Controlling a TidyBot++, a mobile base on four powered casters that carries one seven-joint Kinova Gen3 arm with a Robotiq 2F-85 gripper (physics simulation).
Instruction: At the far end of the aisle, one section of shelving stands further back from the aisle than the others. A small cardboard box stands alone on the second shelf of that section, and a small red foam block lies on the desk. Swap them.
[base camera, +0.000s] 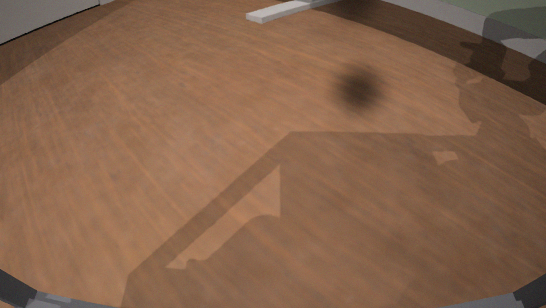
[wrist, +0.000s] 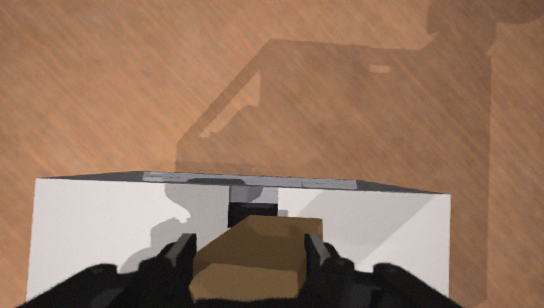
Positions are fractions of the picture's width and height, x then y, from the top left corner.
my gripper: wrist 0.46, 0.81; not seen in the base camera view (out of frame)
small cardboard box: wrist 0.48, 0.83; not seen in the base camera view (out of frame)
